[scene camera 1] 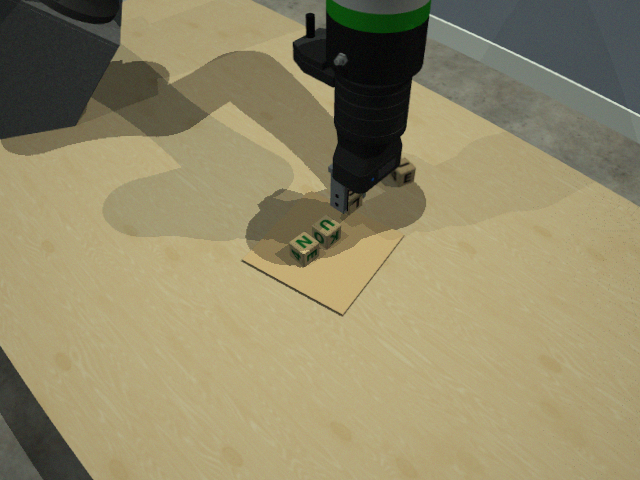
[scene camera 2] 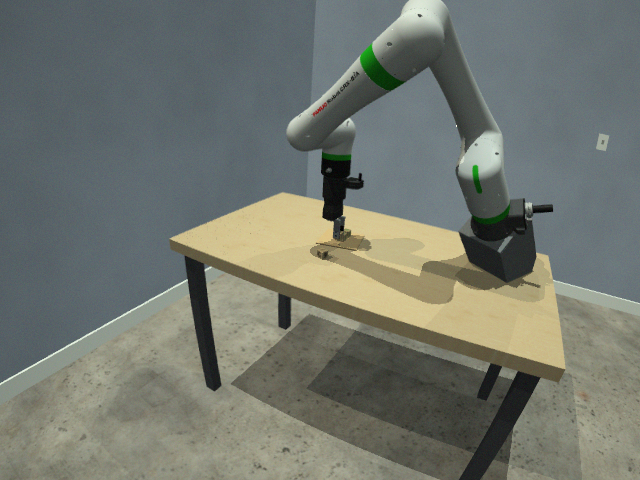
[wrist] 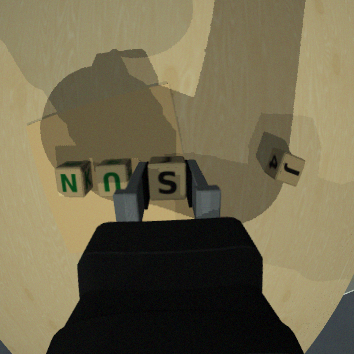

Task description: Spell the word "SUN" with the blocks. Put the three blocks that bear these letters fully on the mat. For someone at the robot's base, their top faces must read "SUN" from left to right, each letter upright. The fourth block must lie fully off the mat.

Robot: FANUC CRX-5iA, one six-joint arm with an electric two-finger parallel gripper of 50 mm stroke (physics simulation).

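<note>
My gripper [scene camera 1: 353, 202] [scene camera 2: 339, 232] [wrist: 166, 174] is shut on the block with a black S on top [scene camera 1: 355, 203] [wrist: 167, 180]. It holds this block level, seemingly slightly above the mat [scene camera 1: 341, 291] [scene camera 2: 351, 244] [wrist: 115, 115], near one edge. The U block [scene camera 1: 326, 231] [wrist: 112, 180] stands on the mat beside it, with a gap. The N block [scene camera 1: 304, 248] [wrist: 70, 181] stands on the mat on the U block's far side. Seen from the base, the order is S, U, N. The J block [scene camera 1: 404, 173] [scene camera 2: 322, 253] [wrist: 291, 169] lies turned on the table, off the mat.
The wooden table [scene camera 1: 206, 335] [scene camera 2: 242, 242] carries the mat and the robot's dark base [scene camera 1: 51, 77] [scene camera 2: 498, 253]. The arm's shadow falls over part of the mat and blocks. The U block is close to one finger in the wrist view.
</note>
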